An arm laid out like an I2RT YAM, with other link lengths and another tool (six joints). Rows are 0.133 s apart.
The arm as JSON. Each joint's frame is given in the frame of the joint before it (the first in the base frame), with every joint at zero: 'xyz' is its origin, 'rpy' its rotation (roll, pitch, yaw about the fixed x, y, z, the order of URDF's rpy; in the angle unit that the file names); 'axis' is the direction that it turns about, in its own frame. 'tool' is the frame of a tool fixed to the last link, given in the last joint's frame.
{
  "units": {
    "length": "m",
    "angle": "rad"
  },
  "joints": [
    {
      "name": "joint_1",
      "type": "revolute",
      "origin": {
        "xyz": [
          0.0,
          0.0,
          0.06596
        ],
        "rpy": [
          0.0,
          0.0,
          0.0
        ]
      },
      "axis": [
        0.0,
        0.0,
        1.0
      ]
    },
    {
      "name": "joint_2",
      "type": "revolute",
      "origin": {
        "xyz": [
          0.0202,
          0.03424,
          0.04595
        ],
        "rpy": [
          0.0,
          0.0,
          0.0
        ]
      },
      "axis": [
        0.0,
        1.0,
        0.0
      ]
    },
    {
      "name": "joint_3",
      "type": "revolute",
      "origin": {
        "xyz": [
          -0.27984,
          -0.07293,
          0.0
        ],
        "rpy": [
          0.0,
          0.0,
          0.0
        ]
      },
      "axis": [
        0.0,
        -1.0,
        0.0
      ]
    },
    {
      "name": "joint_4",
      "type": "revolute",
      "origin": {
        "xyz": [
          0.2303,
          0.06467,
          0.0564
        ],
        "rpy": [
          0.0,
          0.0,
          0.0
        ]
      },
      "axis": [
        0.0,
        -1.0,
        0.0
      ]
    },
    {
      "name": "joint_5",
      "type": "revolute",
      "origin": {
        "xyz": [
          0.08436,
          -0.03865,
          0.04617
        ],
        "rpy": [
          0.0,
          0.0,
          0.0
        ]
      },
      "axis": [
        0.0,
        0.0,
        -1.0
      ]
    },
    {
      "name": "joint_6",
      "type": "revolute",
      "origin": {
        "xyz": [
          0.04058,
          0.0,
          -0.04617
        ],
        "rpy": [
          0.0,
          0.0,
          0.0
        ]
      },
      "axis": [
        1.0,
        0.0,
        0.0
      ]
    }
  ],
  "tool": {
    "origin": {
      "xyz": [
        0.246,
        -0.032,
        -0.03
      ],
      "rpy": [
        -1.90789,
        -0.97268,
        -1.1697
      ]
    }
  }
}
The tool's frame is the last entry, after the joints.
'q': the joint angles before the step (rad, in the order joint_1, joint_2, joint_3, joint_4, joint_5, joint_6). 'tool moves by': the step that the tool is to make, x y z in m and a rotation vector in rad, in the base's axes. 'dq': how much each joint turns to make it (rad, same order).
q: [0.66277, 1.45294, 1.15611, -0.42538, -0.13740, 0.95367]
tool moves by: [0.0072, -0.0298, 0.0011, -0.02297, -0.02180, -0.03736]
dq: [-0.05156, -0.05018, -0.03424, -0.01647, 0.01014, -0.03325]
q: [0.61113, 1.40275, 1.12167, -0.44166, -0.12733, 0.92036]
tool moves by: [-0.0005, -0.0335, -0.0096, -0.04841, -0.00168, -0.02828]
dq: [-0.04988, -0.04370, -0.04034, -0.03425, 0.01179, -0.04538]
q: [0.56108, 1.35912, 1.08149, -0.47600, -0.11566, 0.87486]
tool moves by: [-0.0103, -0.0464, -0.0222, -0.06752, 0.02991, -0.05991]
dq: [-0.05822, -0.05769, -0.07059, -0.05005, 0.03162, -0.02935]
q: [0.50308, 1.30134, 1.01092, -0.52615, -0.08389, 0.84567]
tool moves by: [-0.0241, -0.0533, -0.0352, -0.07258, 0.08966, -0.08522]
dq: [-0.07791, -0.03941, -0.07535, -0.07743, 0.02372, -0.01025]
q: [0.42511, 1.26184, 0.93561, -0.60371, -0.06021, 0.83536]
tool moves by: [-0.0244, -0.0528, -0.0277, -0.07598, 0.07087, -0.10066]
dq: [-0.07433, -0.04030, -0.07195, -0.06277, 0.05081, -0.00246]
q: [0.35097, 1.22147, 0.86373, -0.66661, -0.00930, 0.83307]
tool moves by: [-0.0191, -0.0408, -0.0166, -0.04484, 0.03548, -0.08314]
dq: [-0.08028, -0.04869, -0.06858, -0.02753, 0.02902, -0.01339]
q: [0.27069, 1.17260, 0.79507, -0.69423, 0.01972, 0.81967]
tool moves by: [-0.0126, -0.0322, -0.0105, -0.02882, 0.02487, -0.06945]
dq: [-0.08687, -0.02615, -0.04179, -0.01442, 0.01179, -0.02587]
